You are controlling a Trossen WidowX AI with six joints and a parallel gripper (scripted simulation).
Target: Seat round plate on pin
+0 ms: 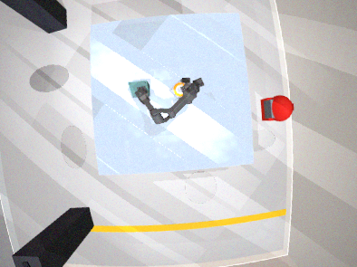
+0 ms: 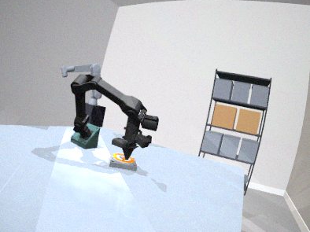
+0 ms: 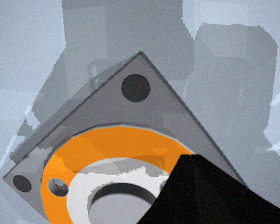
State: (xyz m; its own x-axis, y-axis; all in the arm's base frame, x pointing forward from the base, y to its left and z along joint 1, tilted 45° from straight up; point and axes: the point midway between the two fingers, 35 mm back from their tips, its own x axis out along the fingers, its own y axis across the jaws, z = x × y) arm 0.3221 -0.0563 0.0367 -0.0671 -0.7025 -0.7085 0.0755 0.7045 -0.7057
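Now: the grey square base 40 mm behind my gripper tip, 40 mm to the left of it and 20 mm below it.
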